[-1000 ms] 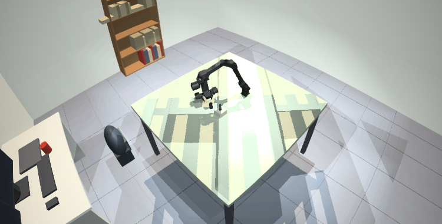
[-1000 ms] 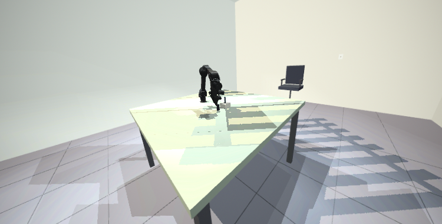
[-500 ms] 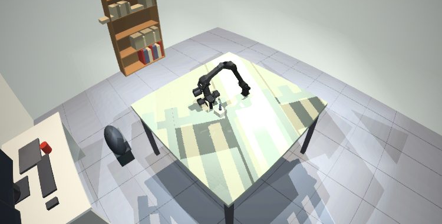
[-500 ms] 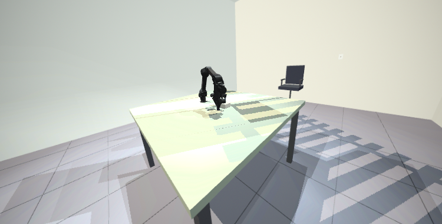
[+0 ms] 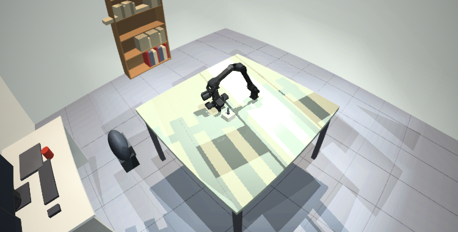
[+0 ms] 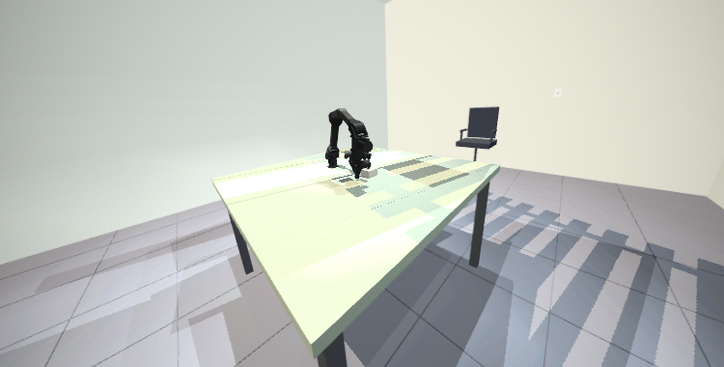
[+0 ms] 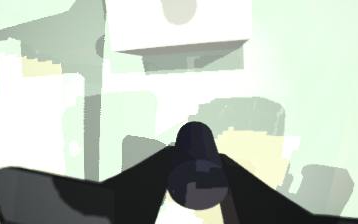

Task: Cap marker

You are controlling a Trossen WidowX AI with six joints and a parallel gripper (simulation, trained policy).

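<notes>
My gripper tip is now 10 cm to the right of the white holder block, 1 cm past it and 1 cm above it. Round my gripper tip: dark cap: right at my gripper tip.
</notes>
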